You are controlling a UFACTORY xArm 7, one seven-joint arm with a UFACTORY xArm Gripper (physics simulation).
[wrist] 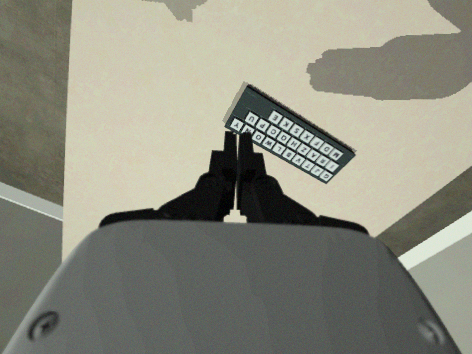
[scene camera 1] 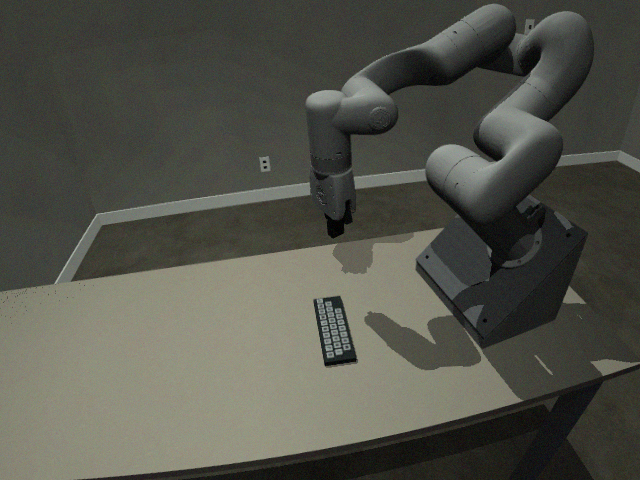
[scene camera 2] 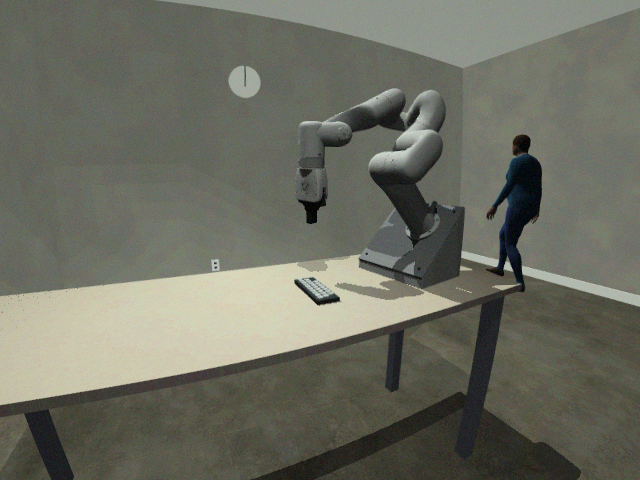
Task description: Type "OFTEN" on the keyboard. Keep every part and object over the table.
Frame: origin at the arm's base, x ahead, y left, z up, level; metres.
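Seen in the pictures: gripper, fingertip midpoint: (wrist: pixel 236 151) (scene camera 1: pixel 336 234) (scene camera 2: pixel 311 222); arm's base, link origin: (scene camera 1: pixel 515 242) (scene camera 2: pixel 423 226).
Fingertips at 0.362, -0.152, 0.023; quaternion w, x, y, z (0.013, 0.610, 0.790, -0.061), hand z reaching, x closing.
Observation:
Offsets run from my fingertips to a thing's top centre, as dx, dy, dz. Level surfaces: height alone.
A dark keyboard @(+0.045, +0.086, -0.175) (scene camera 1: pixel 334 329) (scene camera 2: pixel 316 290) (wrist: pixel 255 102) with white letter keys lies flat on the table @(dz -0.192) (scene camera 1: pixel 180 351) (scene camera 2: pixel 155 330) (wrist: pixel 135 100). In the wrist view its letters appear upside down. The O key @(+0.055, +0.037, -0.175) (wrist: pixel 258 137), T key @(+0.072, +0.128, -0.175) (wrist: pixel 307 166) and E key @(+0.019, +0.049, -0.175) (wrist: pixel 275 117) show there, and so does the F key @(+0.033, +0.121, -0.175) (wrist: pixel 316 142). The N key @(+0.051, +0.019, -0.175) (wrist: pixel 247 130) is partly hidden by a fingertip. My gripper (scene camera 1: pixel 335 236) (scene camera 2: pixel 311 222) (wrist: pixel 236 151) is shut and empty, pointing down, high above the table. In the wrist view its tips overlap the keyboard's edge near Y and N.
The arm's grey wedge-shaped base (scene camera 1: pixel 537 294) (scene camera 2: pixel 444 248) stands at the table's right end. Arm shadows fall on the table near the keyboard. A person in blue (scene camera 2: pixel 523 186) is beyond the right end of the table. The far table edge runs behind the gripper.

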